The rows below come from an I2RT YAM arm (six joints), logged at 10 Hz.
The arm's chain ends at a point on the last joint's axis. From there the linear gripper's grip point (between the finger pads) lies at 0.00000 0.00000 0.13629 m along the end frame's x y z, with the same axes.
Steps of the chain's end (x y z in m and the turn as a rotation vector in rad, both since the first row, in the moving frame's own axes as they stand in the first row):
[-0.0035, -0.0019, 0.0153, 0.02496, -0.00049, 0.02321]
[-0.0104, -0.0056, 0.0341, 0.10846, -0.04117, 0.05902]
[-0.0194, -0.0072, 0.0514, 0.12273, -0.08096, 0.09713]
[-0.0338, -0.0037, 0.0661, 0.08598, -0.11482, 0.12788]
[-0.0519, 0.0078, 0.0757, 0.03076, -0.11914, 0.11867]
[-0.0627, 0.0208, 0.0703, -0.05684, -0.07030, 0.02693]
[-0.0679, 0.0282, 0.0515, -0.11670, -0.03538, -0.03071]
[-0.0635, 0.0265, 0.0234, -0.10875, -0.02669, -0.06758]
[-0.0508, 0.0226, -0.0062, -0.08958, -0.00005, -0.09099]
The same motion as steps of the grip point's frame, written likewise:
[-0.0035, -0.0053, 0.0153, 0.02496, -0.00049, 0.02321]
[-0.0156, -0.0205, 0.0332, 0.10846, -0.04117, 0.05902]
[-0.0296, -0.0244, 0.0499, 0.12273, -0.08096, 0.09713]
[-0.0486, -0.0163, 0.0647, 0.08598, -0.11482, 0.12788]
[-0.0678, 0.0027, 0.0747, 0.03076, -0.11914, 0.11867]
[-0.0724, 0.0284, 0.0697, -0.05684, -0.07030, 0.02693]
[-0.0725, 0.0441, 0.0505, -0.11670, -0.03538, -0.03071]
[-0.0666, 0.0414, 0.0225, -0.10875, -0.02669, -0.06758]
[-0.0503, 0.0348, -0.0067, -0.08958, -0.00005, -0.09099]

